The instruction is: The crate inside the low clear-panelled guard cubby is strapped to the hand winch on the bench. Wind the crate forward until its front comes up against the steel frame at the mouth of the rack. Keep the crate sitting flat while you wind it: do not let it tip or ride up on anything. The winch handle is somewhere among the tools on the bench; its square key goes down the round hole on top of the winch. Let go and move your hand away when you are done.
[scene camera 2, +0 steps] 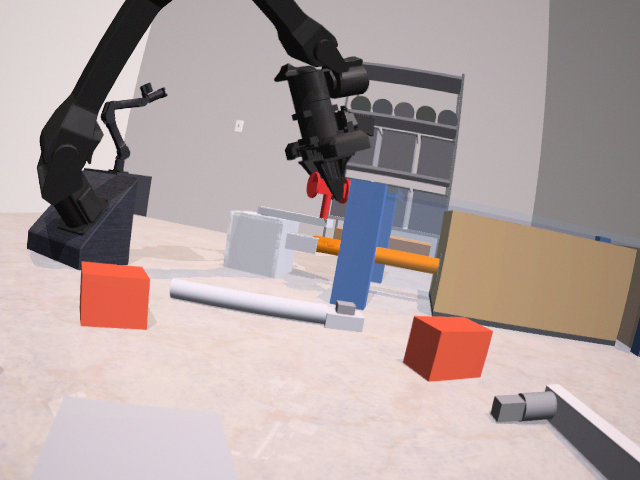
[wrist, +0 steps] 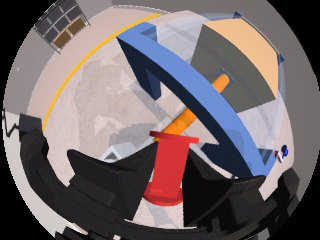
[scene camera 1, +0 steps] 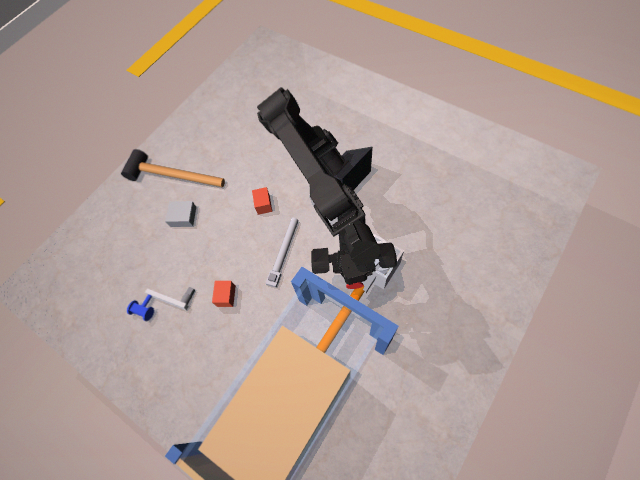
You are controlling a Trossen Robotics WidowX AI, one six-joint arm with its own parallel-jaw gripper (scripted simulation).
Observation:
I see my gripper, a red knob, a grey block and a hammer.
My gripper shows as well in the wrist view and in scene camera 1.

